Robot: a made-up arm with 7 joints. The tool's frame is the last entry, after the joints. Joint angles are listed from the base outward.
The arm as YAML. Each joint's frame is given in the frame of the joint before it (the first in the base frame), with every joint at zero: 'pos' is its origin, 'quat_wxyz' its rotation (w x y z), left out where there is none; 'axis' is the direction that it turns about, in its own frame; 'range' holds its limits. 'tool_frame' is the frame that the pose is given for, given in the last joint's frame.
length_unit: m
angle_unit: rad
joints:
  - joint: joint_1
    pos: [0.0, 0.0, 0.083]
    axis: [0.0, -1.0, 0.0]
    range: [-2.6, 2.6]
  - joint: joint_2
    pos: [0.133, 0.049, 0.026]
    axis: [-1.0, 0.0, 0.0]
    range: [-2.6, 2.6]
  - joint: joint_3
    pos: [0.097, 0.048, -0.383]
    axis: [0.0, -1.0, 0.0]
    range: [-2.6, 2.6]
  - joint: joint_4
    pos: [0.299, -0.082, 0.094]
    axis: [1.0, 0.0, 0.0]
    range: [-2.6, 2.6]
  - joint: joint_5
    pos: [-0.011, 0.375, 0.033]
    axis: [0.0, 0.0, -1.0]
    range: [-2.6, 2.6]
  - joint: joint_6
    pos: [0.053, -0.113, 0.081]
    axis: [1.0, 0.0, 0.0]
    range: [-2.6, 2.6]
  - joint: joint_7
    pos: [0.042, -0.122, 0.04]
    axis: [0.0, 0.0, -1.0]
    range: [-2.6, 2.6]
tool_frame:
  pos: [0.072, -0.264, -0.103]
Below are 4 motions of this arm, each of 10 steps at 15 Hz.
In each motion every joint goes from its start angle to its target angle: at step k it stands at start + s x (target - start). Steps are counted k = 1, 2, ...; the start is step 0. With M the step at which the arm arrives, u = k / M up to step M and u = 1 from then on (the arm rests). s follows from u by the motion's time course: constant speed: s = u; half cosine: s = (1 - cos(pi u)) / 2; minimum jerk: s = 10 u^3 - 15 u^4 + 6 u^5.
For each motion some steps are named. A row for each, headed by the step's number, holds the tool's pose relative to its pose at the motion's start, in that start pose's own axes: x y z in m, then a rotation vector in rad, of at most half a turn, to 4 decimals.
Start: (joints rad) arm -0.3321 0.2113 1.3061 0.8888 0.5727 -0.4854 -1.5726
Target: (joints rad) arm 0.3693 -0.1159 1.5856 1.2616 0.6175 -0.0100 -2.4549
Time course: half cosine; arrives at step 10
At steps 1, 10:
1: 0.0062 0.0032 0.0061 -0.0182 -0.0296 0.0257
10: 0.0314 0.3809 0.1690 -1.1186 -0.8438 1.3095

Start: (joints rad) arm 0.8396 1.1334 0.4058 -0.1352 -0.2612 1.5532 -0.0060
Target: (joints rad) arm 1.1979 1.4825 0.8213 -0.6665 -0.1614 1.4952 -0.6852
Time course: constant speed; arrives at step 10
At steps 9, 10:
9: 0.0948 0.1984 0.5170 -1.1077 -0.0148 0.7374
10: 0.0880 0.2418 0.5535 -1.2365 0.0230 0.7980

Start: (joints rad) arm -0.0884 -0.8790 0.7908 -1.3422 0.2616 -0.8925 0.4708
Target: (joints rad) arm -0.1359 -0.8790 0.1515 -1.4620 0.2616 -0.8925 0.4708
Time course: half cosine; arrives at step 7
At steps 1, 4, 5, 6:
1: -0.0005 0.0093 0.0073 0.0013 -0.0227 0.0252
4: -0.0362 0.1062 0.0883 0.0252 -0.2851 0.3054
5: -0.0611 0.1350 0.1148 0.0386 -0.3802 0.4030
6: -0.0815 0.1525 0.1318 0.0496 -0.4464 0.4699

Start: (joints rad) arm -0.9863 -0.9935 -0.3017 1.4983 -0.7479 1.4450 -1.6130
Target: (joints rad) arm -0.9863 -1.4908 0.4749 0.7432 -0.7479 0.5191 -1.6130
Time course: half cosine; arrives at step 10
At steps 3, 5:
3: -0.0549 0.0251 -0.1412 0.1755 0.2248 0.0000
5: -0.0964 0.0886 -0.3201 0.3962 0.5821 0.1057

